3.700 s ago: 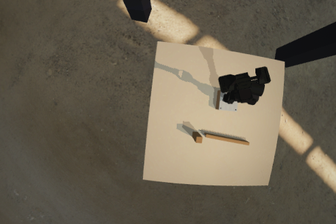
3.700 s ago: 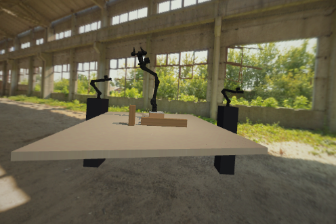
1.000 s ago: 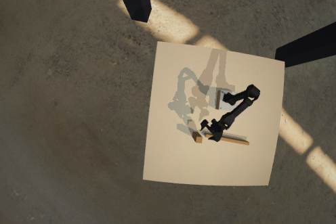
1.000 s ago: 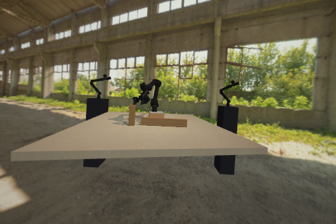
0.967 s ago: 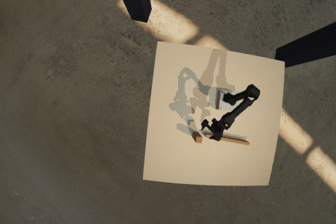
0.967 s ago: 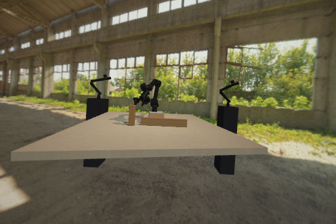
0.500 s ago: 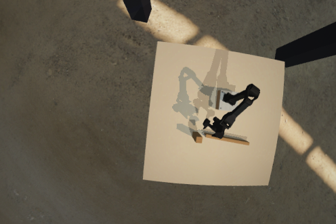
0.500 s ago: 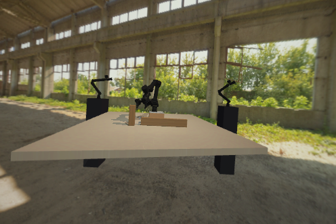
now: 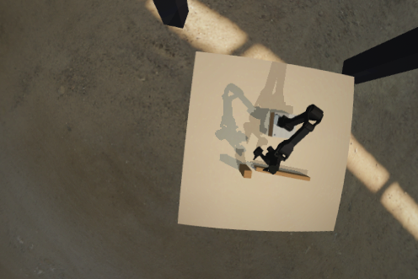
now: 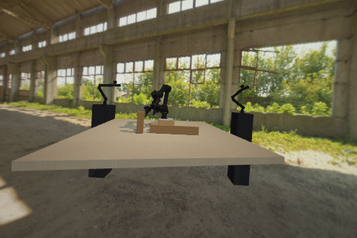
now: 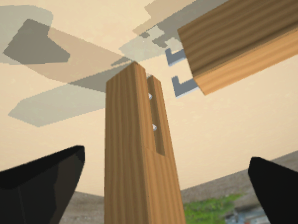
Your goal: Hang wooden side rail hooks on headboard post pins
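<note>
Right now my gripper tip is 70 mm short of the headboard post, 60 mm to the left of it and 60 mm above it.
</note>
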